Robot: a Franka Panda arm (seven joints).
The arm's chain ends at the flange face. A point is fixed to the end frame.
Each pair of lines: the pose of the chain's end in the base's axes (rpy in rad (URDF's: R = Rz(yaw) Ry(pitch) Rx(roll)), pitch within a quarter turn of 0, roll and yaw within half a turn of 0; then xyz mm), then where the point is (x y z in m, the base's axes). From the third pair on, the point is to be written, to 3 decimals.
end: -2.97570 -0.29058 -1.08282 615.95 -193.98 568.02
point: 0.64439 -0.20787 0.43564
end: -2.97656 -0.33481 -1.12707 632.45 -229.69 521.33
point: 0.66265 -0.25014 0.39019
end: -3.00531 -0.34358 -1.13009 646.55 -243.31 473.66
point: 0.674 -0.267 0.342
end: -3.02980 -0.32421 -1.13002 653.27 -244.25 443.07
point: 0.676 -0.267 0.311
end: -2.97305 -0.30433 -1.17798 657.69 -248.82 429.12
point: 0.686 -0.267 0.297
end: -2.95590 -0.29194 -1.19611 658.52 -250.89 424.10
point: 0.688 -0.267 0.292
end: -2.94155 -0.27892 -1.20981 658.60 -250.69 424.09
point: 0.689 -0.265 0.292
